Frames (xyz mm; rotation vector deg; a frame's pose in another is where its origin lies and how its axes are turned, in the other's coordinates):
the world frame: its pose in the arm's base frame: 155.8 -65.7 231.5 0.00 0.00 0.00
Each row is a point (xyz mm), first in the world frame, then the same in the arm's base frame.
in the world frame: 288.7 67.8 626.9
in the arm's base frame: 444.5 2.1 858.4
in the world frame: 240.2 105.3 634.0
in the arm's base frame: 396.0 39.6 865.5
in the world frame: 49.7 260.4 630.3
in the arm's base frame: 205.5 194.7 861.8
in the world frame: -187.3 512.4 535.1
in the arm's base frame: -31.5 446.7 766.6
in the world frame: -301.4 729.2 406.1
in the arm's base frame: -145.6 663.5 637.6
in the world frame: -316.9 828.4 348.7
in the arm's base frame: -161.1 762.7 580.2
